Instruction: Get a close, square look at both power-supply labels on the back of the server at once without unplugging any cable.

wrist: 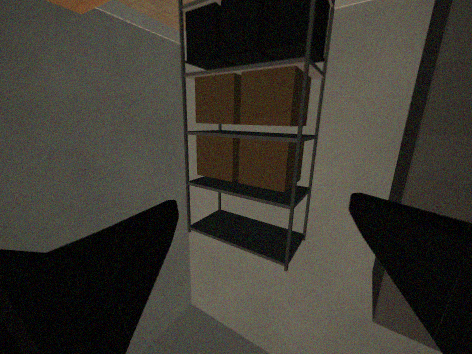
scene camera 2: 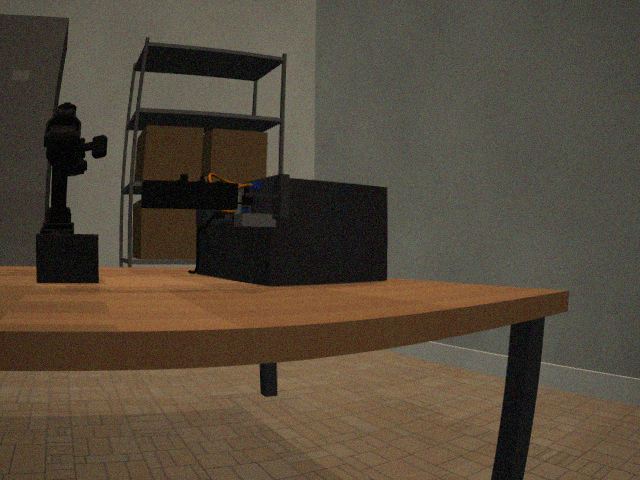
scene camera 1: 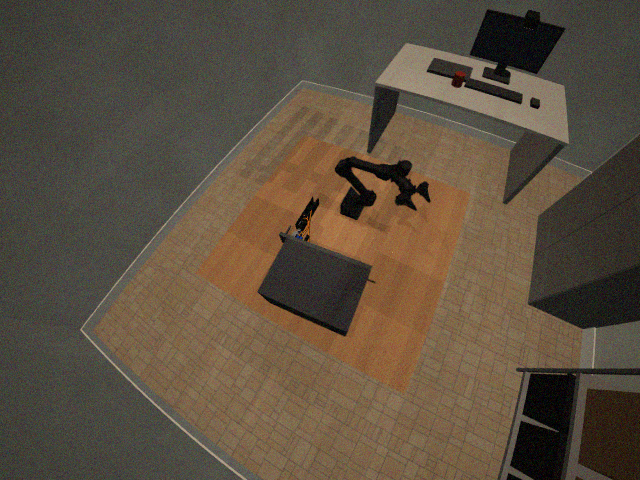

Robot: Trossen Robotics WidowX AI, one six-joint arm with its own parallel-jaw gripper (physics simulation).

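Where they show: gripper, between the fingertips: (wrist: 261,204) (scene camera 2: 91,157) (scene camera 1: 423,206); arm's base, origin of its link: (scene camera 2: 58,257) (scene camera 1: 356,201).
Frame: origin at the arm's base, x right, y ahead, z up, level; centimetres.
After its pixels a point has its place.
Observation:
The server is a large dark box (scene camera 1: 315,284) @[x -14.9, y 60.5, z 17.3 cm] (scene camera 2: 330,232) @[x 8.3, y 62.6, z 6.1 cm] on the wooden table (scene camera 1: 382,322) @[x -49.9, y 52.8, z -5.2 cm] (scene camera 2: 155,348) @[x 62.8, y 20.6, z -6.9 cm]. A black elongated part (scene camera 1: 308,212) @[x 12.8, y 30.1, z 14.1 cm] (scene camera 2: 188,193) @[x 15.2, y 30.1, z 13.1 cm] sticks out from its arm-facing side at one corner. Orange cables (scene camera 1: 309,225) @[x 8.2, y 35.5, z 12.2 cm] (scene camera 2: 222,179) @[x 6.4, y 38.6, z 17.1 cm] and a blue connector (scene camera 2: 256,184) @[x 7.8, y 45.9, z 16.0 cm] are beside it, above a grey block (scene camera 2: 255,220) @[x 13.7, y 44.2, z 8.1 cm]. No power-supply label is readable in any view. My gripper (scene camera 1: 422,204) @[x -37.0, y 3.8, z 29.2 cm] (wrist: 261,204) @[x -37.0, y 3.8, z 29.2 cm] is open and empty, raised over the table and pointing away from the server. The server does not show in the wrist view.
A white desk (scene camera 1: 413,67) holds a monitor (scene camera 1: 516,41) and a red mug (scene camera 1: 458,79). A shelf rack (scene camera 1: 547,370) (scene camera 2: 282,129) (wrist: 290,225) holds boxes. A tall dark cabinet (scene camera 1: 578,232) (scene camera 2: 25,129) (wrist: 450,125) stands near it. A thin dark rod sticks out from the server's side.

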